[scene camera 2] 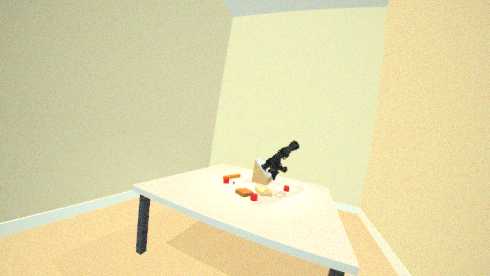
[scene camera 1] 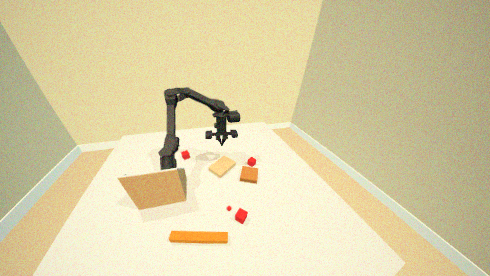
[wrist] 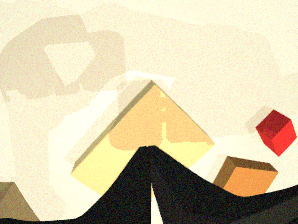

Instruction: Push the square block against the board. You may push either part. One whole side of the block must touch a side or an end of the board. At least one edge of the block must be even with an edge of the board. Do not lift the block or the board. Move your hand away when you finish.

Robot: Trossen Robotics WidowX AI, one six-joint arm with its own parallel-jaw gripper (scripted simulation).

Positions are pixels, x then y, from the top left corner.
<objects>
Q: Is my gripper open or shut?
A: Shut.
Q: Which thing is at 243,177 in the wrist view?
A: A square block.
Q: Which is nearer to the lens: the tan block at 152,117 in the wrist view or the red cube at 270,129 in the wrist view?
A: The tan block.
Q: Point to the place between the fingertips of my gripper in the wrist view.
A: At 147,153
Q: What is my gripper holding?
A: Nothing.
</objects>
